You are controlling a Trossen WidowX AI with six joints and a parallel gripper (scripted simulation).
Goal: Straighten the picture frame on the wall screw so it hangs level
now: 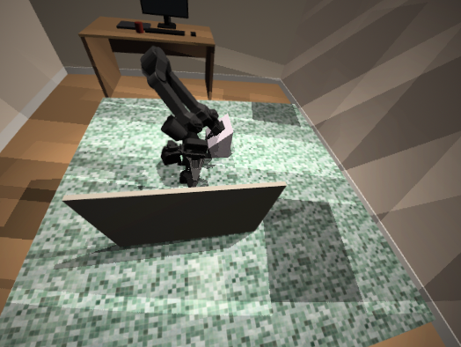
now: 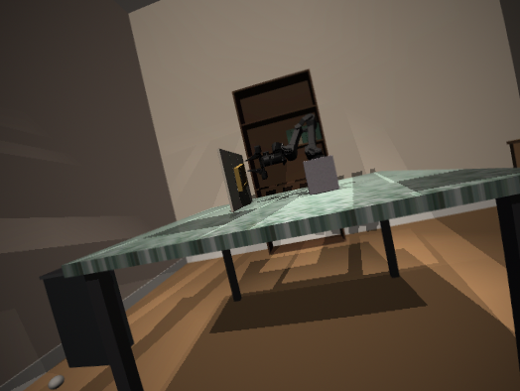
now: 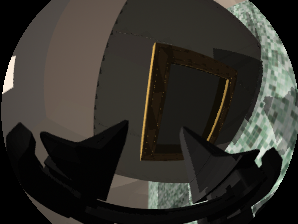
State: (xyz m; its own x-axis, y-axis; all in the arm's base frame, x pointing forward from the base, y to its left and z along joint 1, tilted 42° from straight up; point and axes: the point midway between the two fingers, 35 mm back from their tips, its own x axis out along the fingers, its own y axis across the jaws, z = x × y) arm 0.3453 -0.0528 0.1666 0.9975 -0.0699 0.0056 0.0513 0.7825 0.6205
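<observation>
Now: gripper tip 5 cm short of the gold picture frame, 5 cm above it and 1 cm to the left of it. Also, from my gripper tip: grey wall panel: 6 cm below, 6 cm ahead, 2 cm to the right.
</observation>
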